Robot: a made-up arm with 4 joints.
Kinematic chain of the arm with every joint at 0, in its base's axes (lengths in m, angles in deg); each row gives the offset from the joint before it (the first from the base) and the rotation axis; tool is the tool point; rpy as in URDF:
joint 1: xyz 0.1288 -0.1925 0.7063 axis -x
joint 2: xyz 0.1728 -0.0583 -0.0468 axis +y
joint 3: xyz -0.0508 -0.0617 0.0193 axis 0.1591 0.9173 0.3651
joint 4: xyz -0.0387 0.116 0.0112 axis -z
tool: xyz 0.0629 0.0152 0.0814 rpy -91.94 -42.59 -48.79
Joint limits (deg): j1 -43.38..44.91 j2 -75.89..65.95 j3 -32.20..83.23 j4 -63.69..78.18
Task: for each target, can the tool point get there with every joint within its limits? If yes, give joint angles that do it. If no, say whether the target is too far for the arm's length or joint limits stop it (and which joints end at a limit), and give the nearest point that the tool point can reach.
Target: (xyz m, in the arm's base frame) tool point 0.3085 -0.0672 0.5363
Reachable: no: joint limits stop it (at a limit: joint 2, joint 3, joint 4) | nearest point 0.2038 -0.1187 0.6061 | short by 0.136 m
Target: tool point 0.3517 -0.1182 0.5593
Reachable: no: joint limits stop it (at a limit: joint 1, joint 2, joint 3) | nearest point 0.3710 -0.1935 0.6496 | short by 0.119 m
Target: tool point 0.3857 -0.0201 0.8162
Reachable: no: joint limits stop it (at a limit: joint 4) | nearest point 0.3522 -0.1062 0.7613 | short by 0.107 m
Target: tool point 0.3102 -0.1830 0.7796
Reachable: yes | joints -16.74 12.32 39.64 -23.07
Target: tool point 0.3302 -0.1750 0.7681
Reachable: yes | joints 31.74 24.76 8.04 25.18
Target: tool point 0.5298 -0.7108 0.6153
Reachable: no: too far | nearest point 0.3716 -0.2789 0.7024 | short by 0.468 m
